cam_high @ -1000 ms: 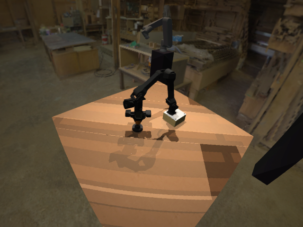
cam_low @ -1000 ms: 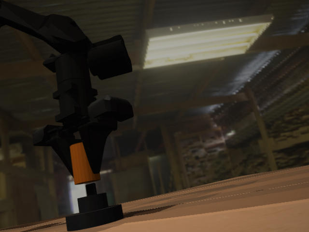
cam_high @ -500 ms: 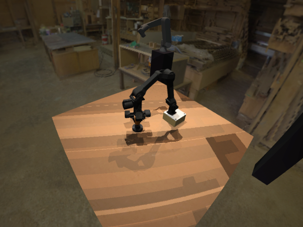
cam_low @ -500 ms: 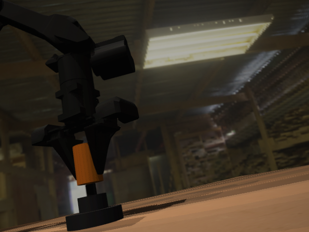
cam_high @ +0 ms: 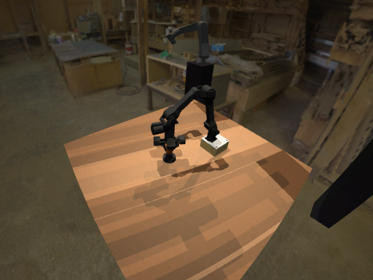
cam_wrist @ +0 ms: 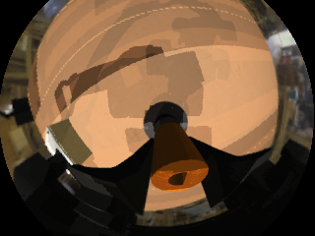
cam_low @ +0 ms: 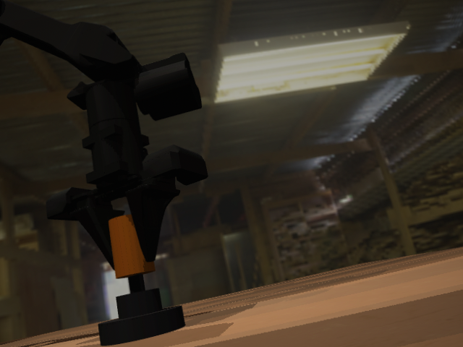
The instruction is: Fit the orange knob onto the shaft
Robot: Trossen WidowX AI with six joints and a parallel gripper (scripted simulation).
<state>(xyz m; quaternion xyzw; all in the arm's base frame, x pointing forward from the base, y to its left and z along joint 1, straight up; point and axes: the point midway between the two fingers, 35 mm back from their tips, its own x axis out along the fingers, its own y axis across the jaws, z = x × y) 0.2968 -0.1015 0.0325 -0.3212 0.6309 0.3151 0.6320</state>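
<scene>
The orange knob is 2 cm above my gripper tip. Also, from my gripper tip: pedestal 4 cm below.
</scene>
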